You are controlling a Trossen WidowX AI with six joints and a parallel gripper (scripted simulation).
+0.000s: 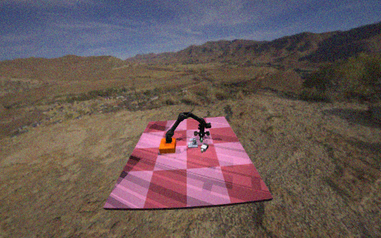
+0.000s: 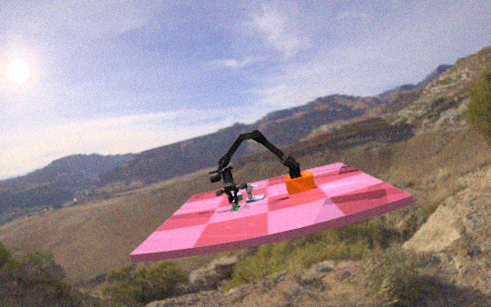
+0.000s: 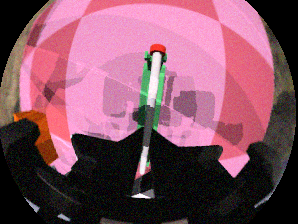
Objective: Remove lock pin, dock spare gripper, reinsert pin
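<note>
My gripper tip is 160 mm to the left of the spare gripper and 40 mm short of it. From my gripper tip the other things lie so: socket 100 mm to the right, 90 mm behind, 30 mm above.
</note>
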